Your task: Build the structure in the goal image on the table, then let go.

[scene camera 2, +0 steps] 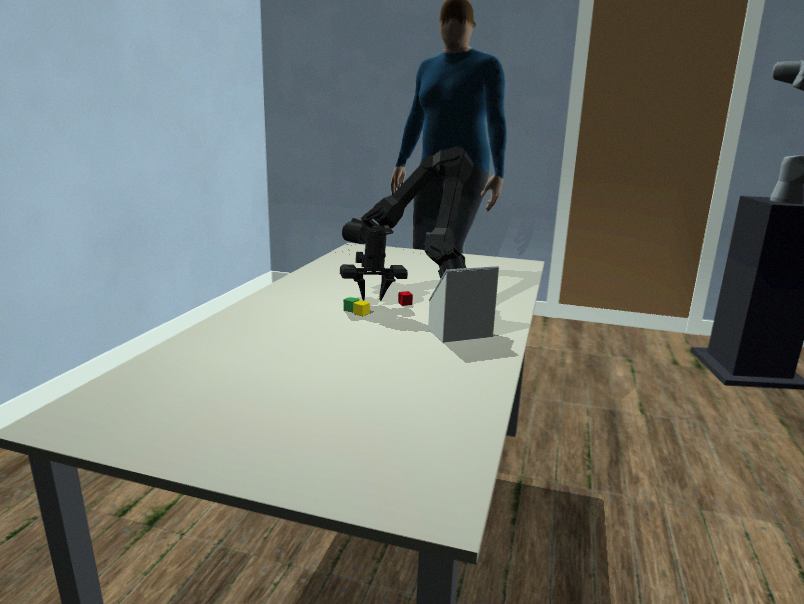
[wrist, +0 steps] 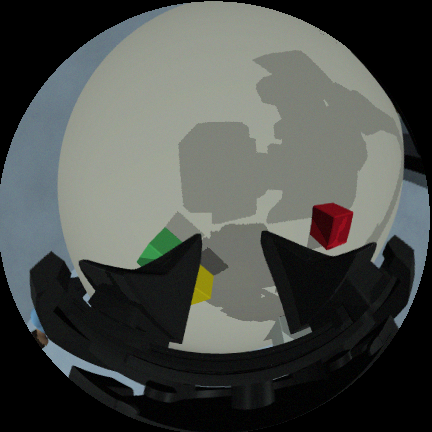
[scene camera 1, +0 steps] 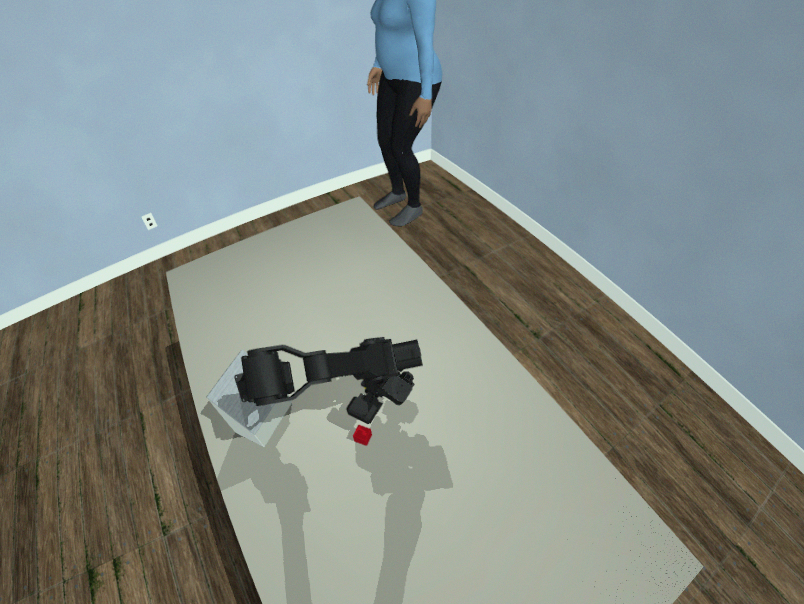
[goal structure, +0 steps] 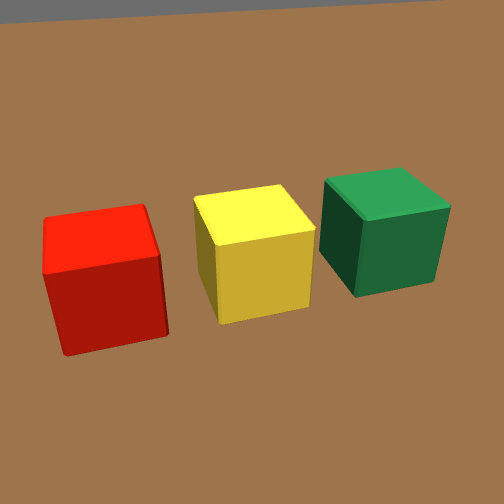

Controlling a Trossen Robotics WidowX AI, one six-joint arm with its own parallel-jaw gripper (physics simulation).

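Pixels of known places: gripper, fingertip midpoint: (scene camera 2: 371,300) (wrist: 231,237) (scene camera 1: 381,400); arm's base at its link origin: (scene camera 2: 457,282).
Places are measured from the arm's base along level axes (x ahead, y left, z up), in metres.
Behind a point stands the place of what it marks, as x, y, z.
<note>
A red cube (scene camera 1: 362,434) {0.142, -0.224, -0.104} (scene camera 2: 405,298) {0.143, -0.200, -0.114} (wrist: 330,225) {0.163, -0.218, -0.106} sits on the table (scene camera 1: 519,507) {0.282, -0.592, -0.137} (scene camera 2: 292,416) {0.297, 0.466, -0.137}, apart from the other cubes. A green cube (scene camera 2: 350,304) {0.291, -0.118, -0.114} (wrist: 162,244) {0.290, -0.154, -0.114} and a yellow cube (scene camera 2: 362,308) {0.252, -0.088, -0.113} (wrist: 203,286) {0.245, -0.121, -0.111} sit close together on the table; whether they touch is unclear. In the wrist view the left finger partly hides both. Neither shows in scene camera 1. My gripper (scene camera 2: 372,299) {0.238, -0.178, -0.119} (wrist: 231,237) {0.238, -0.178, -0.119} is open and empty, pointing down above the table. It is near the green and yellow cubes, with the red cube off to the other side.
A grey slanted panel (scene camera 2: 469,304) {-0.031, 0.039, -0.043} stands on the table near the arm's base; it shows pale and translucent in scene camera 1 (scene camera 1: 224,390) {-0.056, 0.005, 0.031}. A person (scene camera 1: 404,52) (scene camera 2: 461,110) stands beyond the table. A dark pedestal (scene camera 2: 757,286) stands on the floor at the right.
</note>
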